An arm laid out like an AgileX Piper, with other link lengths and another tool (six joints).
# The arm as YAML. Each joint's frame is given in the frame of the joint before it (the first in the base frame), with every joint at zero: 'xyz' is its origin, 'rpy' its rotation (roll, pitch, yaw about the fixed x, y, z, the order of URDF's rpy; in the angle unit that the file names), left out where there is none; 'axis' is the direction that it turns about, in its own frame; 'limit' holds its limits. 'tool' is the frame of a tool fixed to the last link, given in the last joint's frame.
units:
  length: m
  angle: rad
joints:
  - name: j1
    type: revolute
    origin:
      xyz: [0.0, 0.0, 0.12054]
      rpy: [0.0, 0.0, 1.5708]
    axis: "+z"
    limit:
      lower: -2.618
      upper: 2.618
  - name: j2
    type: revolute
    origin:
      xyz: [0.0, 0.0, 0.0]
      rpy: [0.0, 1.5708, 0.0]
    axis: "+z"
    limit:
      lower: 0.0
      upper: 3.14
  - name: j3
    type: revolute
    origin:
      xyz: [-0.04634, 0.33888, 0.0]
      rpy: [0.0, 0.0, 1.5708]
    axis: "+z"
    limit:
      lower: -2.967
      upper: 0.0
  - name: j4
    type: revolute
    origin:
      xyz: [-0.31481, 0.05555, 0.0]
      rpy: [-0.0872, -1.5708, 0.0]
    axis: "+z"
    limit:
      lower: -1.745
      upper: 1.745
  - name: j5
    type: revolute
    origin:
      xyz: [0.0, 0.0, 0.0]
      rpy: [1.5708, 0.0, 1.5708]
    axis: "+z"
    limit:
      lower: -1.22
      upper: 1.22
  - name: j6
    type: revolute
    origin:
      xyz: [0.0, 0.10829, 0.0]
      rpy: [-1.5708, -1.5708, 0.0]
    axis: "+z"
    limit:
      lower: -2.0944
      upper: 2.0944
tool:
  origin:
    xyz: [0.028, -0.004, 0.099]
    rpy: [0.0, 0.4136, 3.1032]
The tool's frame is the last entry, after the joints.
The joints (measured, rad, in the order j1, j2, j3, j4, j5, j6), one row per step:
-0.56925, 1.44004, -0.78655, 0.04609, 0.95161, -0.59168
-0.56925, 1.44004, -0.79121, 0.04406, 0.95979, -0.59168
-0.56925, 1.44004, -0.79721, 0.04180, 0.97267, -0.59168
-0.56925, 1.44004, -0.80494, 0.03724, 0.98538, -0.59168
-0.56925, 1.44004, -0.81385, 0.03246, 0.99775, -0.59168
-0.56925, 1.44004, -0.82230, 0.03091, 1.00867, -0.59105
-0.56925, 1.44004, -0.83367, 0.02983, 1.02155, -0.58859
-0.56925, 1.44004, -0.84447, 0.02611, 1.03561, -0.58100
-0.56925, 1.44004, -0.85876, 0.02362, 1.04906, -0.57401
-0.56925, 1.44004, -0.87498, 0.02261, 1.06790, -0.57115
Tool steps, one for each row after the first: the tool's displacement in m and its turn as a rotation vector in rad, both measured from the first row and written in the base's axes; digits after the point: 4 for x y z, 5 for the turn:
-0.0002, -0.0002, 0.0013, 0.00061, 0.00378, 0.00140
-0.0009, -0.0002, 0.0030, 0.00295, 0.01044, 0.00307
-0.0014, -0.0009, 0.0052, 0.00257, 0.01658, 0.00587
-0.0014, -0.0018, 0.0077, 0.00117, 0.02158, 0.00870
-0.0010, -0.0024, 0.0101, 0.00155, 0.02428, 0.00916
0.0000, -0.0031, 0.0134, 0.00187, 0.02595, 0.00758
0.0004, -0.0040, 0.0165, 0.00142, 0.03037, 0.00215
0.0021, -0.0054, 0.0206, -0.00041, 0.03077, -0.00337
0.0033, -0.0063, 0.0254, 0.00054, 0.03336, -0.00536

